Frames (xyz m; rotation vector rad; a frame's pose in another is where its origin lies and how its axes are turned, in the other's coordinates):
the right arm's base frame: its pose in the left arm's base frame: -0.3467 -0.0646 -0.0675 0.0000 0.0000 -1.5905
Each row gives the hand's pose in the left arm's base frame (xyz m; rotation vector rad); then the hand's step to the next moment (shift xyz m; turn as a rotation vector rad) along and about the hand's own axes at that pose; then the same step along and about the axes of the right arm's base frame.
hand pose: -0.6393 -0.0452 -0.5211 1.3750 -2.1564 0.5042
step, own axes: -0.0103 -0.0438 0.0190 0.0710 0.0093 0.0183
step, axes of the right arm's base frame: 0.0207 0.0394 -0.0201 0.0579 -0.0359 0.0287
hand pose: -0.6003 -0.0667 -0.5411 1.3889 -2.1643 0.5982
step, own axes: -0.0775 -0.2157 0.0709 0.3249 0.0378 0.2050
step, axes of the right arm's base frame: 0.0670 0.2151 -0.0826 0.3399 -0.1791 0.0370
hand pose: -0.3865 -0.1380 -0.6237 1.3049 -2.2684 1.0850
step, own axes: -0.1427 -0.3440 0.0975 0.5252 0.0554 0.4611
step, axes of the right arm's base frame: 0.0814 0.3762 0.0090 0.6467 -0.2698 -0.0240
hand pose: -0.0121 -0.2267 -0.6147 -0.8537 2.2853 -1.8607
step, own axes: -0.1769 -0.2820 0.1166 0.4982 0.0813 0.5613
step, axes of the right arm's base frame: 0.0471 0.2999 0.1796 0.7187 -0.2159 -0.0818
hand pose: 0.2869 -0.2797 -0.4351 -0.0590 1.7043 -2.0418
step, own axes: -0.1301 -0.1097 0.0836 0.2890 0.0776 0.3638
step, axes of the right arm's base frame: 0.0126 0.1069 0.1561 0.4549 -0.1019 -0.0674
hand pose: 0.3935 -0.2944 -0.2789 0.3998 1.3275 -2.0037
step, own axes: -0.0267 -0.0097 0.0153 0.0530 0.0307 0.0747
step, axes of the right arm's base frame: 0.0011 0.0142 0.0290 0.0943 -0.0062 -0.0202
